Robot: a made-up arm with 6 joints.
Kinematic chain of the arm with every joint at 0, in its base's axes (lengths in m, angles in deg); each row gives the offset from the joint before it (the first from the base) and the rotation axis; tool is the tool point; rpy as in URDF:
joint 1: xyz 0 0 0.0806 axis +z
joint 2: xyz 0 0 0 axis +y
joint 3: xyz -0.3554 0 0.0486 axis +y
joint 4: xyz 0.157 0 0.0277 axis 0.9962 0 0.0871
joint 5: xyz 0 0 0 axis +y
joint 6: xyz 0.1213 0 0.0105 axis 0.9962 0 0.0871
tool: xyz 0 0 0 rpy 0 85 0
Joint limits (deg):
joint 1: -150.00..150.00
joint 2: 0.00..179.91
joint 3: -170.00..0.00
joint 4: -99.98..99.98
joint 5: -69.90..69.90
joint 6: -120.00..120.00
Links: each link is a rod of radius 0.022 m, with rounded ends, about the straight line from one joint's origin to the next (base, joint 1, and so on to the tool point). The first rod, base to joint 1, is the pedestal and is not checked.
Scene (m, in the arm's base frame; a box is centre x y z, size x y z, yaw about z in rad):
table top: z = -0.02
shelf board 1: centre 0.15 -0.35 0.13 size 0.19 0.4 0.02 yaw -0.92
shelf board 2: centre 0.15 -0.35 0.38 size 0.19 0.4 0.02 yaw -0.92
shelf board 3: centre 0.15 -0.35 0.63 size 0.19 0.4 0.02 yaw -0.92
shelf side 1: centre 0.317 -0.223 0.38 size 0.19 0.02 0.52 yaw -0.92
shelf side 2: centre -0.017 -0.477 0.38 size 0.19 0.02 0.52 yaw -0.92
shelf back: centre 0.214 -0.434 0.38 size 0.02 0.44 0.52 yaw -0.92
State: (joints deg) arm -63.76 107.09 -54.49 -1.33 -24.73 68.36
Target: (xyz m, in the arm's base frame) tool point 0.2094 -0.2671 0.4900
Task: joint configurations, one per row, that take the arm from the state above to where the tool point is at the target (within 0.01 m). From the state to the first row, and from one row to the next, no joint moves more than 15 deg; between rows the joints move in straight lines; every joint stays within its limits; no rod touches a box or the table.
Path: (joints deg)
1: -72.12 93.71 -40.87 7.10 -29.47 70.98
2: -80.48 80.32 -27.24 15.53 -34.20 73.59
3: -88.84 66.94 -13.62 23.96 -38.94 76.21
4: -97.20 53.55 0.00 32.38 -43.68 78.82
5: -91.92 58.29 -13.05 22.55 -41.81 77.10
6: -86.63 63.02 -26.10 12.72 -39.95 75.38
7: -81.35 67.75 -39.16 2.88 -38.08 73.67
8: -76.07 72.48 -52.21 -6.95 -36.22 71.95
9: -70.79 77.22 -65.26 -16.78 -34.35 70.23
10: -65.51 81.95 -78.31 -26.62 -32.49 68.51
11: -59.02 87.98 -81.08 -14.88 -33.29 68.44
12: -52.53 94.01 -83.85 -3.14 -34.09 68.36

